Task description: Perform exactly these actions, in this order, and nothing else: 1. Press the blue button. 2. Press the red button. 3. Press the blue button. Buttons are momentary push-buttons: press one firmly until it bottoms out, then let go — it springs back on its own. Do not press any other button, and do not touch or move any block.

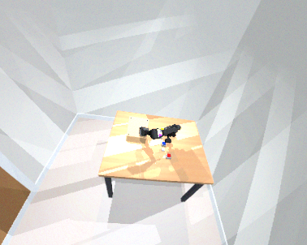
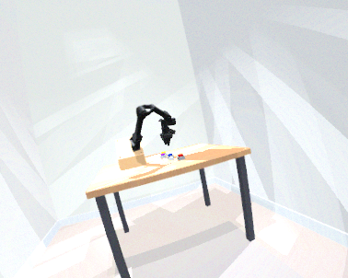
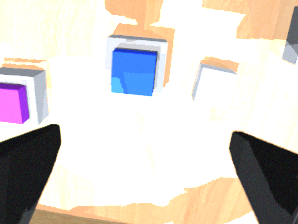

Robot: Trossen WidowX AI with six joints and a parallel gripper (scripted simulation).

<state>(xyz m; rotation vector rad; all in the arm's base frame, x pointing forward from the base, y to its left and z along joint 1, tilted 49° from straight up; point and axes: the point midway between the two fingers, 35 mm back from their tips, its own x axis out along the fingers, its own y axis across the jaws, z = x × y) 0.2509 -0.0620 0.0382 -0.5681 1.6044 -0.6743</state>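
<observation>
Right now my gripper tip is 10 mm short of the blue button, 10 mm to the right of it and 80 mm above it. The rest, counted from my gripper tip: white block: 60 mm to the right, 100 mm below; then red button: 50 mm ahead, 140 mm to the right, 80 mm below; then purple button: 20 mm behind, 130 mm to the left, 80 mm below.
</observation>
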